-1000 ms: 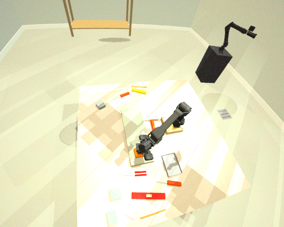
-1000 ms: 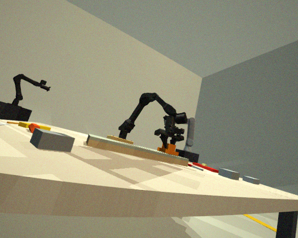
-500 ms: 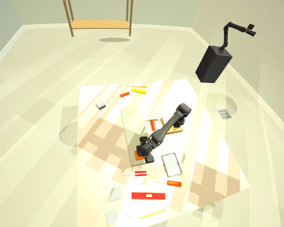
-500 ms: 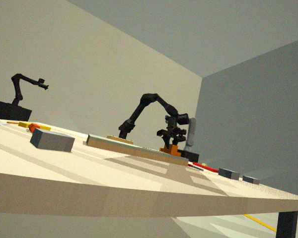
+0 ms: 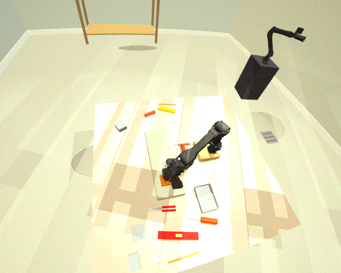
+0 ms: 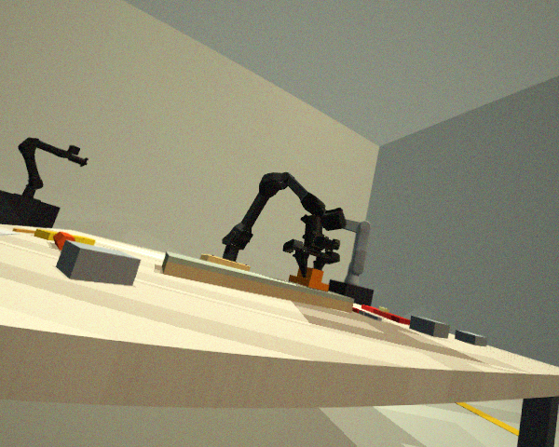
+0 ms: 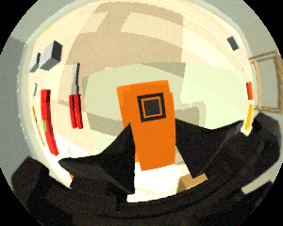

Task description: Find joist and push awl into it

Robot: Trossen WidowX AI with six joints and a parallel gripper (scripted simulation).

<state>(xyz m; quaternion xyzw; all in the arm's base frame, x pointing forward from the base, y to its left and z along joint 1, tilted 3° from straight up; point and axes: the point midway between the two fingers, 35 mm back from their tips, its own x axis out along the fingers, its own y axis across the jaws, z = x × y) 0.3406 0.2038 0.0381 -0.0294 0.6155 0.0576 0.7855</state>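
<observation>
My gripper tip is 24 cm past the grey tray, 13 cm to the right of it and 5 cm above it. Also, from my gripper tip: yellow bar (6 cm behind, 66 cm to the right, 6 cm below); then orange stud finder (1 cm ahead, 2 cm above); then red level (3 cm behind, 32 cm to the left, 5 cm below).
</observation>
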